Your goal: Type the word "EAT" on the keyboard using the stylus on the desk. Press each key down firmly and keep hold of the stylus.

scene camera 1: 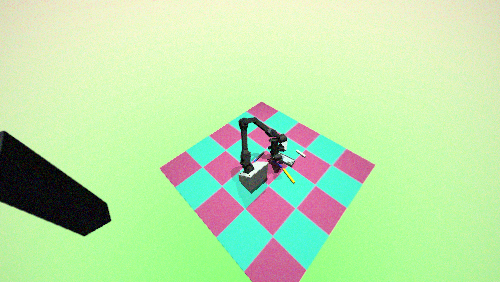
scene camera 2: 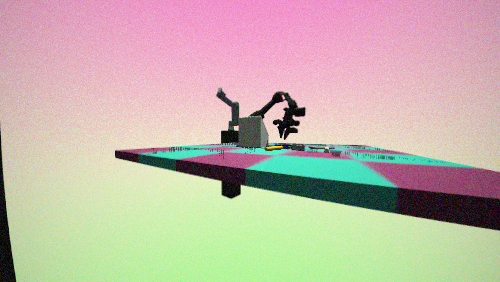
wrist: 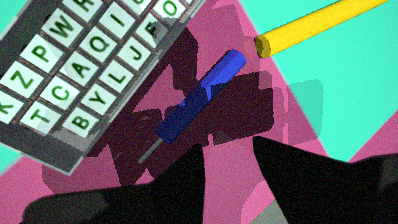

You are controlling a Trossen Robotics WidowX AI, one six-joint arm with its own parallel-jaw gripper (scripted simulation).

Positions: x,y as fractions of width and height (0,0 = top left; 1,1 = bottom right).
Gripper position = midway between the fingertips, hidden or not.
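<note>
What I can see here is a blue stylus (wrist: 0.59,0.28), together with my own gripper (wrist: 0.57,0.66).
</note>
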